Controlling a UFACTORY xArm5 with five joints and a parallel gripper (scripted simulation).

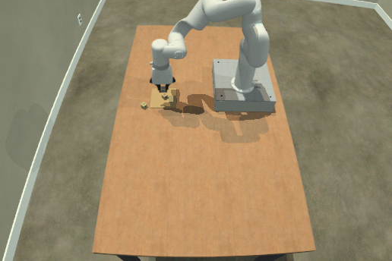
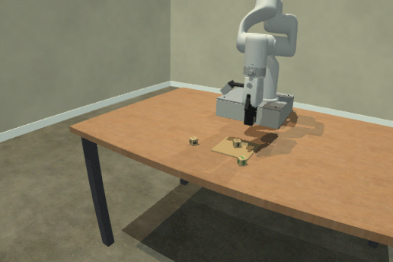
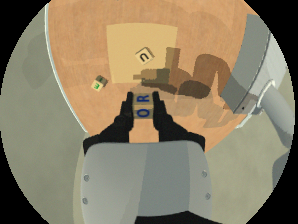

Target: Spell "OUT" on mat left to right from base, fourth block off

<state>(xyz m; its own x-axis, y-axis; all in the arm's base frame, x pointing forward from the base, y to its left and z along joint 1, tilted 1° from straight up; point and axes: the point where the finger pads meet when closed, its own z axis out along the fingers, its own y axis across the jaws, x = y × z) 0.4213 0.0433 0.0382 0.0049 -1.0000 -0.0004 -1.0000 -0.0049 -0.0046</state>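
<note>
The U block lies 11 cm below my hand and 4 cm to the right of it. The rest, counted from my hand: tan mat: 12 cm below, 4 cm to the right.
</note>
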